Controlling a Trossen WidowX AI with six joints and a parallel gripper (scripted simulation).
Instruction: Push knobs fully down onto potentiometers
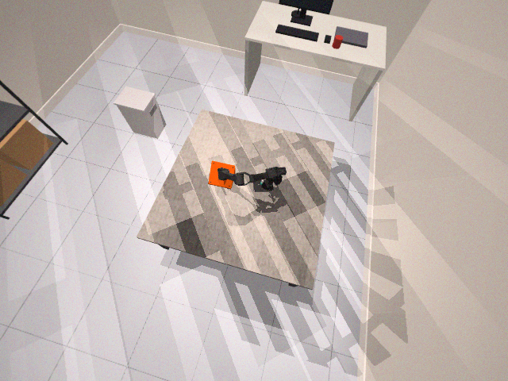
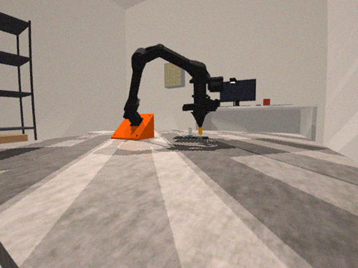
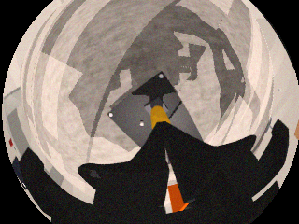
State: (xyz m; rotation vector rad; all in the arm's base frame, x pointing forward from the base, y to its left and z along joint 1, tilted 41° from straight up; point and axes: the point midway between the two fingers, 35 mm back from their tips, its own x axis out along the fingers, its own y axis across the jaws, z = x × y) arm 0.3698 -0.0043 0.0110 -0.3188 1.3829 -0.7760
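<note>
My gripper tip is 1 cm above the orange knob. Round my gripper tip: white knob (6 cm behind, 2 cm to the left, 2 cm below).
</note>
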